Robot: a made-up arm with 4 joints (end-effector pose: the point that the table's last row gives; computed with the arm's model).
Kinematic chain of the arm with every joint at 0, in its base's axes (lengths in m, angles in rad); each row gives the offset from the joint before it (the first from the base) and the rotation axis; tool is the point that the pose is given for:
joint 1: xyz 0 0 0.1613 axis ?
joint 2: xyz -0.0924 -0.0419 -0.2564 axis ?
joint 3: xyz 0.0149 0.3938 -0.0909 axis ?
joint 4: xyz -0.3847 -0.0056 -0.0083 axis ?
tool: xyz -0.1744 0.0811 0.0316
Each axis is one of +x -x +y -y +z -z.
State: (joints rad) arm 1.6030 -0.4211 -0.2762 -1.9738
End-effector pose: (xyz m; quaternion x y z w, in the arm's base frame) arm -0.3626 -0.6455 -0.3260 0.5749 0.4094 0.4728 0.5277
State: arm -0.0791 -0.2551 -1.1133 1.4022
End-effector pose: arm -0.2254 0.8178 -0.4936 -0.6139 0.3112 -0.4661 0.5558
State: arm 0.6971 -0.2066 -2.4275 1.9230
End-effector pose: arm -0.1654 0.7309 -0.4339 -0.5295 0.5619 -0.5179 0.3684
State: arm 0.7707 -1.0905 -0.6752 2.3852
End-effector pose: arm -0.4773 -0.2846 -0.8067 0.9373 0.1646 0.3038 0.0461
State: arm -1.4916 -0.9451 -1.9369 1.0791
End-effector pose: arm 0.3686 -0.1505 -0.9111 0.3155 -0.3665 0.8077 0.3373
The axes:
joint 1: +z
joint 2: +x
joint 3: +z
joint 4: -x

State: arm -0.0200 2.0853 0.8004 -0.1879
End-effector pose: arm -0.5160 -0.0051 -0.0342 0.8323 -0.3250 0.2232 0.3897
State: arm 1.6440 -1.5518 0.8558 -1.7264
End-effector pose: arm 0.0966 -0.4008 -0.0348 -0.2493 0.3399 0.6446 0.6378
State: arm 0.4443 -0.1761 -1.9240 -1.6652
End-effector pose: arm -0.3088 0.8207 -0.2798 0.5219 -0.5516 -0.3917 0.5196
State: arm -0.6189 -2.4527 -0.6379 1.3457
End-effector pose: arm -0.8365 -0.3110 -0.4470 0.9063 -0.1167 0.1608 0.3730
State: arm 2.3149 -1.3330 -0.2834 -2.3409
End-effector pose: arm 0.4267 -0.4743 -0.5655 0.3168 0.3831 0.8088 0.3142
